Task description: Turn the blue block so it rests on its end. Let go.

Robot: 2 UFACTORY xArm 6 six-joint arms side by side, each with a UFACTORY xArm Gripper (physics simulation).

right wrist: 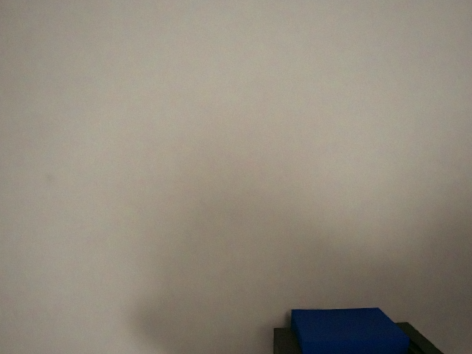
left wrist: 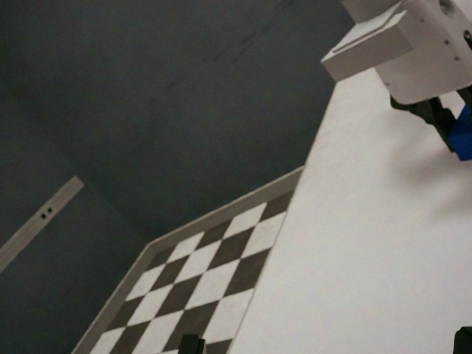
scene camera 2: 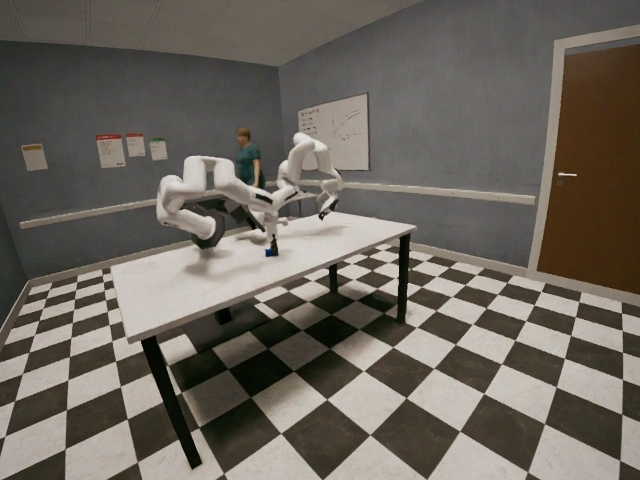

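Note:
The blue block (scene camera 2: 268, 252) (left wrist: 464, 142) (right wrist: 347, 327) is between the fingers of my right gripper (scene camera 2: 274, 251) (right wrist: 350, 345), which is shut on it. The block is low at the white table top (scene camera 2: 170, 289) (left wrist: 350, 260); whether it touches the table I cannot tell. In the right wrist view one flat face shows at the bottom edge, and the rest is cut off. In the left wrist view part of the block shows at the right edge, below the right gripper's body. My left gripper (scene camera 2: 324, 213) (left wrist: 327, 345) is open and empty, raised above the far part of the table.
The left arm (scene camera 2: 310, 147) and the right arm (scene camera 2: 206, 170) come close together near the table's middle. A person (scene camera 2: 249, 159) in a green top stands behind the table. A whiteboard (scene camera 2: 341, 131) hangs on the wall, and a brown door (scene camera 2: 599, 165) is at the right.

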